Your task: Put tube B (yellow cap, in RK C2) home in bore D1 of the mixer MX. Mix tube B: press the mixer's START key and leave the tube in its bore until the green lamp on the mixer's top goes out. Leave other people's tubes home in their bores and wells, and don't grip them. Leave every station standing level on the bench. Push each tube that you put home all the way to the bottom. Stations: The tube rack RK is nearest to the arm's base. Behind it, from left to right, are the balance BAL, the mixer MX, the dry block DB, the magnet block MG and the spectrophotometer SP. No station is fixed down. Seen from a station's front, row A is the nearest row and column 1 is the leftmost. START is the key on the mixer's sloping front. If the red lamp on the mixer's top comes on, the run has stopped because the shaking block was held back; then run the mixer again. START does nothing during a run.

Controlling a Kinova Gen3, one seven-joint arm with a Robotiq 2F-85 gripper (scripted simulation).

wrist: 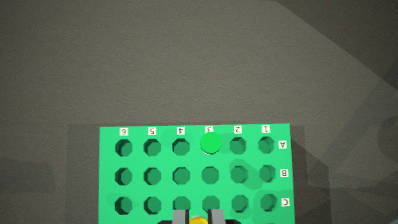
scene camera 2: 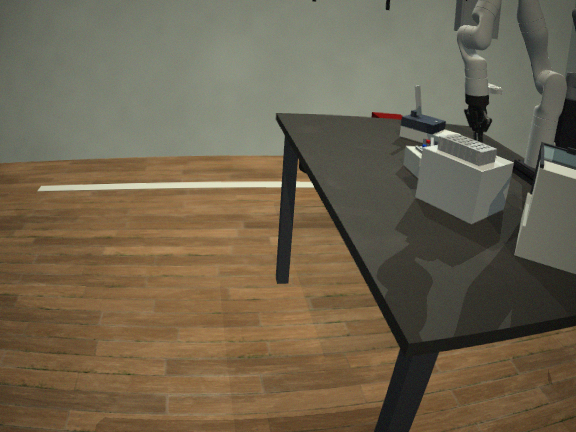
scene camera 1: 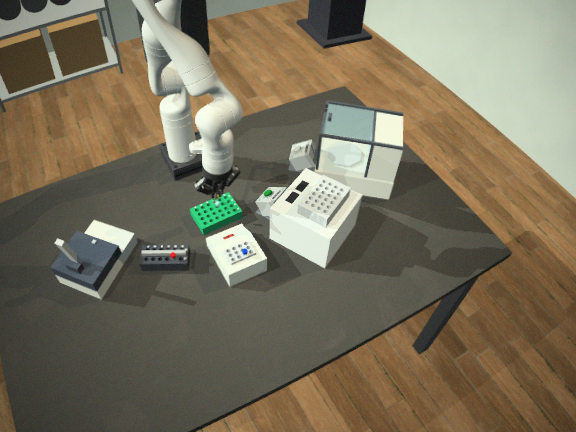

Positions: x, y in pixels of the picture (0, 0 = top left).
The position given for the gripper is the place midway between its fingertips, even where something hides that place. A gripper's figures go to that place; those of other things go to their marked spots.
Scene:
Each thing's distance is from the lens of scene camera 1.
gripper [scene camera 1: 216, 195]: 127 cm
green rack RK [scene camera 1: 206, 220]: 132 cm
balance BAL [scene camera 1: 347, 153]: 134 cm
dry block [scene camera 1: 224, 246]: 122 cm
magnet block [scene camera 1: 153, 257]: 126 cm

